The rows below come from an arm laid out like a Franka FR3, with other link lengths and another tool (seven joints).
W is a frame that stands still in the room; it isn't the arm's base.
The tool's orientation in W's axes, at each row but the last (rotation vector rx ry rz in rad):
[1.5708 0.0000 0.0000]
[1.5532 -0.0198 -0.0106]
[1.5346 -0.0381 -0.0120]
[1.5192 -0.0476 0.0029]
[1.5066 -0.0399 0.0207]
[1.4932 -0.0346 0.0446]
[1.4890 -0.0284 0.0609]
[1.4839 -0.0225 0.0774]
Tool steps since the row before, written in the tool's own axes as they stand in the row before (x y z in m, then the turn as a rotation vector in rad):
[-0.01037 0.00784 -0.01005 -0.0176 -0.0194 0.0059]
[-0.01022 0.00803 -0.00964 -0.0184 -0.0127 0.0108]
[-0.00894 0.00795 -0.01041 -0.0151 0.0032 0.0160]
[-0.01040 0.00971 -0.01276 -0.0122 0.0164 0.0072]
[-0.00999 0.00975 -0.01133 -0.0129 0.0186 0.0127]
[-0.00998 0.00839 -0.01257 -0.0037 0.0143 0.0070]
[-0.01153 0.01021 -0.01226 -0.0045 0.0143 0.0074]
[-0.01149 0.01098 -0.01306 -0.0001 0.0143 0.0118]
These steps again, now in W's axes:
[-0.01037 0.01005 0.00784 -0.0176 -0.0059 -0.0194]
[-0.01008 0.00998 0.00780 -0.0185 -0.0107 -0.0126]
[-0.00873 0.01097 0.00742 -0.0157 -0.0154 0.0035]
[-0.01032 0.01353 0.00870 -0.0129 -0.0060 0.0163]
[-0.01020 0.01204 0.00861 -0.0138 -0.0113 0.0188]
[-0.01045 0.01309 0.00688 -0.0044 -0.0059 0.0146]
[-0.01233 0.01277 0.00851 -0.0052 -0.0063 0.0146]
[-0.01261 0.01350 0.00906 -0.0007 -0.0105 0.0152]

